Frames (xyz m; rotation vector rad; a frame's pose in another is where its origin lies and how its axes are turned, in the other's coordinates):
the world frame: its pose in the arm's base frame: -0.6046 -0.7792 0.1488 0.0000 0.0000 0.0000
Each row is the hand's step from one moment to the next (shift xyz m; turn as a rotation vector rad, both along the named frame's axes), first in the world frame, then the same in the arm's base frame.
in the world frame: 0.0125 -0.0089 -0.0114 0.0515 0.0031 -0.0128
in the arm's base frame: 0.0125 -0.0089 -0.0114 0.0515 0.0031 -0.0128
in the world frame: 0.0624 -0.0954 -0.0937 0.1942 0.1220 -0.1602
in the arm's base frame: 0.0624 -0.0954 -0.0937 0.1942 0.1220 -0.1602
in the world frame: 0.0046 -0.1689 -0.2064 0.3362 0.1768 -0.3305
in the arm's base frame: 0.0046 -0.1689 -0.2064 0.3362 0.1768 -0.3305
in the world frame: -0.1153 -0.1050 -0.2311 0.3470 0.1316 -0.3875
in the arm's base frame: -0.1153 -0.1050 -0.2311 0.3470 0.1316 -0.3875
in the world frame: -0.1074 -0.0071 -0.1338 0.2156 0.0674 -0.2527
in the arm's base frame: -0.1074 -0.0071 -0.1338 0.2156 0.0674 -0.2527
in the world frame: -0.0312 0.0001 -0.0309 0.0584 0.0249 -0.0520
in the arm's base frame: -0.0312 0.0001 -0.0309 0.0584 0.0249 -0.0520
